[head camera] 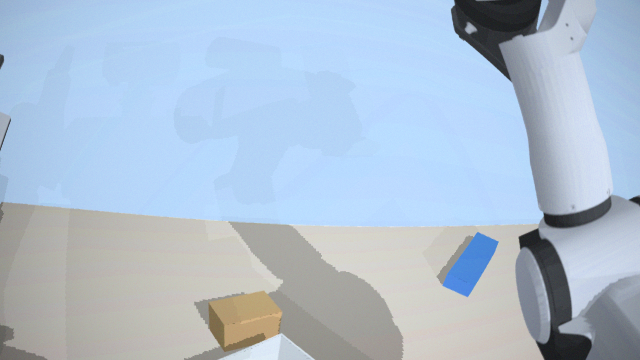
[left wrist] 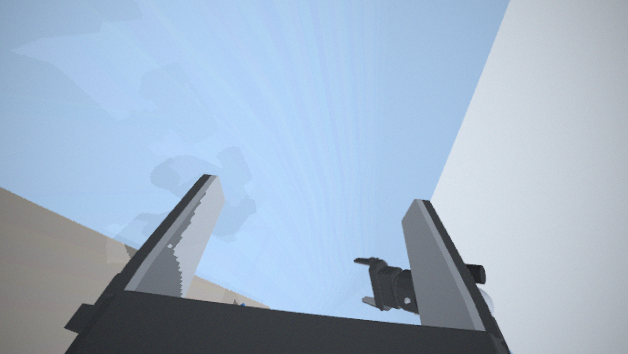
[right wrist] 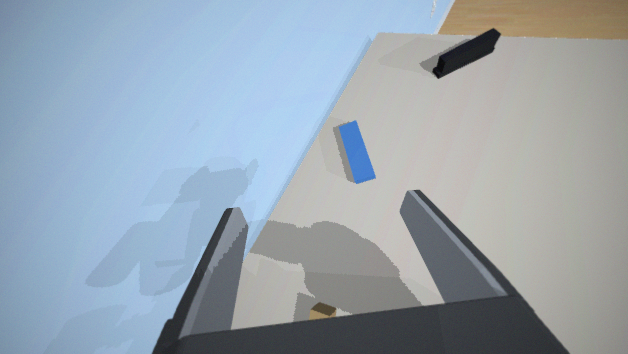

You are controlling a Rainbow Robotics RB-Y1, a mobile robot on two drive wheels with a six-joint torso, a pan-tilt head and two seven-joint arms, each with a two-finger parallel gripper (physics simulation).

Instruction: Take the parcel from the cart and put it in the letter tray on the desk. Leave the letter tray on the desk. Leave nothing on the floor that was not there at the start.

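Places are measured from the robot's base along level axes (x ahead, y left, z up), in metres.
Pixels of known places: left gripper, fingertip midpoint: [head camera: 0, 87] [left wrist: 315, 199]; right gripper, fingertip midpoint: [head camera: 496, 61] [left wrist: 359, 279] [right wrist: 325, 208].
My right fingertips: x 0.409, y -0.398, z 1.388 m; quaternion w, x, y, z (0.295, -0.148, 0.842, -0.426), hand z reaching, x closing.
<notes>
Behind a point stands the place of what it marks.
A brown box [head camera: 245, 320] {x 0.414, y -0.126, z 1.010 m} [right wrist: 322, 312] {x 0.450, y -0.175, z 1.005 m}, parcel-like, rests on a beige top [head camera: 125, 260] {x 0.621, y 0.056, z 0.951 m} [right wrist: 550, 150] {x 0.128, y -0.735, z 0.951 m}. Next to it, at the bottom of the head view, part of a white tray [head camera: 272, 350] {x 0.367, y -0.152, z 0.995 m} shows; its inside is mostly out of frame. I cannot tell for certain that these are the parcel and the letter tray. My left gripper [left wrist: 315, 199] {x 0.393, y 0.173, z 1.332 m} is open and empty, with blue background between its fingers. My right gripper [right wrist: 325, 208] {x 0.409, y -0.398, z 1.388 m} [left wrist: 359, 279] {x 0.409, y -0.398, z 1.388 m} is open and empty, held high above the beige top, apart from the box. The cart cannot be made out.
A blue block [head camera: 470, 265] {x 0.521, y -0.575, z 0.981 m} [right wrist: 357, 152] {x 0.536, y -0.598, z 0.981 m} lies near the edge of the beige top. A black object [right wrist: 467, 54] {x 0.352, y -0.961, z 0.991 m} stands farther along it. A wood-coloured surface [right wrist: 540, 17] {x -0.057, y -2.424, z 0.002 m} shows beyond. A pale surface [left wrist: 550, 175] {x 0.273, y -0.708, z 2.438 m} fills the right of the left wrist view.
</notes>
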